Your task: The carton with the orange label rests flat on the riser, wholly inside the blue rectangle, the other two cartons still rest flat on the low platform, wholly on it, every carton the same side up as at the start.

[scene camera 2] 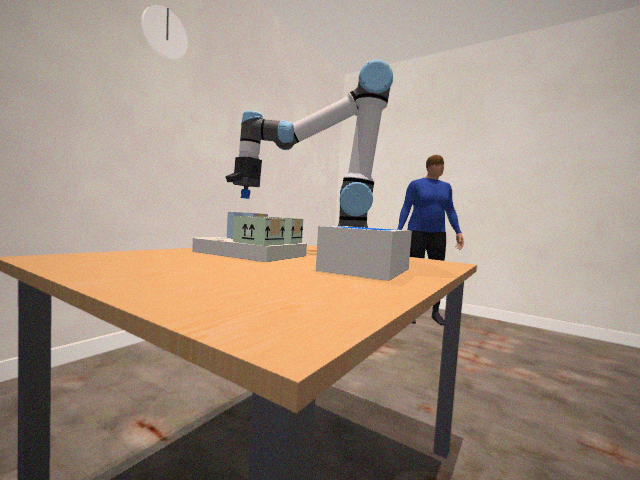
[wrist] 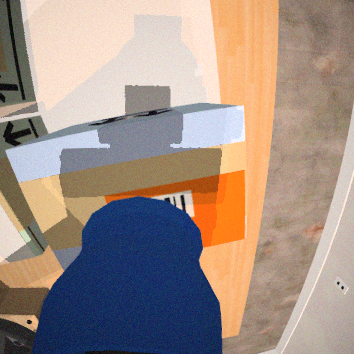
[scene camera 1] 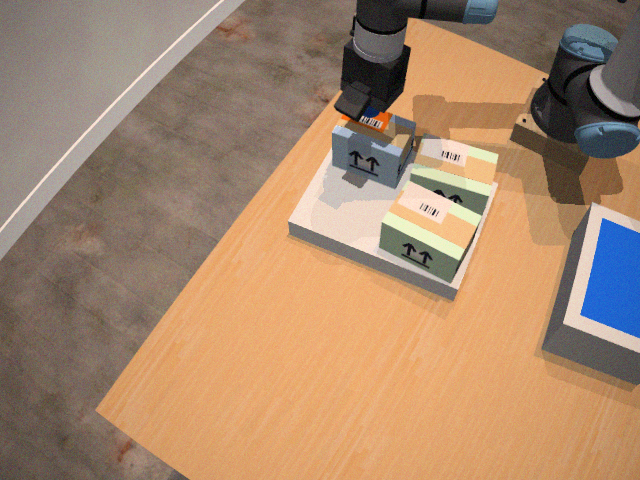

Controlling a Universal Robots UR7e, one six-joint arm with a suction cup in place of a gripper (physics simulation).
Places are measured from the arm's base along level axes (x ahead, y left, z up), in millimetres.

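Pixels of known places: hand, its tool point: (scene camera 2: 245, 198) (wrist: 142, 250) (scene camera 1: 369, 109); arm's base, origin of its link: (wrist: 9, 341) (scene camera 1: 564, 114).
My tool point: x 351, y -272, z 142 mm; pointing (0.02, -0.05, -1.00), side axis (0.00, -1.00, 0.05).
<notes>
Ahead of a thing's pixels: the offset from my tool point to its top centre.
The carton with the orange label @[dy +5, dx -13, dz -55 mm] (scene camera 1: 374, 166) (scene camera 2: 236, 225) (wrist: 135, 173), blue-grey with a tan band, rests flat on the low platform @[dy +92, dx +37, dz -154 mm] (scene camera 1: 341, 217) (scene camera 2: 227, 249) (wrist: 90, 30) at its far left in scene camera 1. Two green cartons with pale labels, the nearer @[dy +181, dx +84, dz -69 mm] (scene camera 1: 421, 250) (wrist: 12, 55) and the farther @[dy +159, dx -35, dz -65 mm] (scene camera 1: 454, 173) (scene camera 2: 296, 232), rest flat on its right part. Visible arrows point up. My gripper, a blue suction cup (scene camera 1: 370, 111) (scene camera 2: 245, 194) (wrist: 142, 220), is off and bare, a gap above the orange-label carton. It hides part of the label in the wrist view.
The grey riser @[dy +525, dx -25, dz -81 mm] (scene camera 1: 555, 299) (scene camera 2: 351, 253) stands right of the platform, taller than it, with the blue rectangle @[dy +525, dx -25, dz -81 mm] (scene camera 1: 615, 273) on top, cut off in scene camera 1. The arm's base stands behind. The table edge (scene camera 1: 206, 258) runs left of the platform. A person (scene camera 2: 430, 206) stands behind the table.
</notes>
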